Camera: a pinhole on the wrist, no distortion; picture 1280 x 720 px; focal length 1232.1 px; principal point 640.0 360.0 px. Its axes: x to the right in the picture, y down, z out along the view. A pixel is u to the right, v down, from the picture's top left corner.
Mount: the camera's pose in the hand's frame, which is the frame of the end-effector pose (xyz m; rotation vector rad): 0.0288 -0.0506 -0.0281 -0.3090 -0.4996 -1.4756
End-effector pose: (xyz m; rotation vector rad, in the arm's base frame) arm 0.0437 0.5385 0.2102 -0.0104 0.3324 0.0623
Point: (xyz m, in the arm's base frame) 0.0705 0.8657 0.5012
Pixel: 198.1 322.3
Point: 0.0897 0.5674 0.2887
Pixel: 571.6 441.3
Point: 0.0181 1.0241 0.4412
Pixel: outside the picture
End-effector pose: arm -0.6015 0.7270 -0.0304 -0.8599 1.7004 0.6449
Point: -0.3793 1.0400 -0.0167
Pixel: 1097.0 31.0
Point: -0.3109 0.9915 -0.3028
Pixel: outside the picture
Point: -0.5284 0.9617 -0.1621
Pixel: 763.5 651.1
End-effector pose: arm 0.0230 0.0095 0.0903 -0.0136 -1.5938 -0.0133
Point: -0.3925 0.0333 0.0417
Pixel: 1109.7 314.0
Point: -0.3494 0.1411 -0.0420
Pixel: 766.0 103.8
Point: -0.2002 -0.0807 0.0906
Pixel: outside the picture
